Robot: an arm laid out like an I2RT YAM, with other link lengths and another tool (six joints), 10 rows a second.
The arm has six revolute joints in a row. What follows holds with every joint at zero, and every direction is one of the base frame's.
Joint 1 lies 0.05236 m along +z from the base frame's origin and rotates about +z.
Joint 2 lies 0.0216 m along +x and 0.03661 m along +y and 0.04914 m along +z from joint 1 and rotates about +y.
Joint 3 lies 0.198 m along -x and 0.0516 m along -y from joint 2 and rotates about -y.
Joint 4 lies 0.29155 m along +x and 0.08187 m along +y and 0.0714 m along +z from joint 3 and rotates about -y.
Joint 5 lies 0.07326 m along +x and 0.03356 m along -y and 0.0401 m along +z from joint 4 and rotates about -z.
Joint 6 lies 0.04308 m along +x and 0.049 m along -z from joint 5 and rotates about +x.
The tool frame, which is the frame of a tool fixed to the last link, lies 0.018 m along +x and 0.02 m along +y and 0.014 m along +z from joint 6; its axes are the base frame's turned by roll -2.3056, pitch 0.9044 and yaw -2.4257 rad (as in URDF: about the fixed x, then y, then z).
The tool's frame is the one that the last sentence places.
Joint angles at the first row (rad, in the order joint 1, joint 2, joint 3, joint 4, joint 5, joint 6):
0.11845, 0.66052, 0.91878, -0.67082, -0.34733, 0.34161
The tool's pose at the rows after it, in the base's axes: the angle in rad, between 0 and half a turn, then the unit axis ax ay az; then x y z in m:
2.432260, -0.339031, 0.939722, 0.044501, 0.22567, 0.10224, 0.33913
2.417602, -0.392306, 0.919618, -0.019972, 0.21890, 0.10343, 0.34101
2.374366, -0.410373, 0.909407, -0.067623, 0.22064, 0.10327, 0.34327
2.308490, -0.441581, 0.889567, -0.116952, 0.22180, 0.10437, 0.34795
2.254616, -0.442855, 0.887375, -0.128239, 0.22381, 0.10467, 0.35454
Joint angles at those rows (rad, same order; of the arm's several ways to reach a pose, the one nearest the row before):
0.11843, 0.66930, 0.98019, -0.72956, -0.42555, 0.13561
0.11843, 0.66970, 1.00502, -0.76963, -0.41907, -0.03186
0.11848, 0.66967, 1.00499, -0.73262, -0.39156, -0.11386
0.11846, 0.66965, 1.00497, -0.67502, -0.39157, -0.21191
0.11842, 0.66967, 1.00498, -0.61779, -0.39276, -0.21344

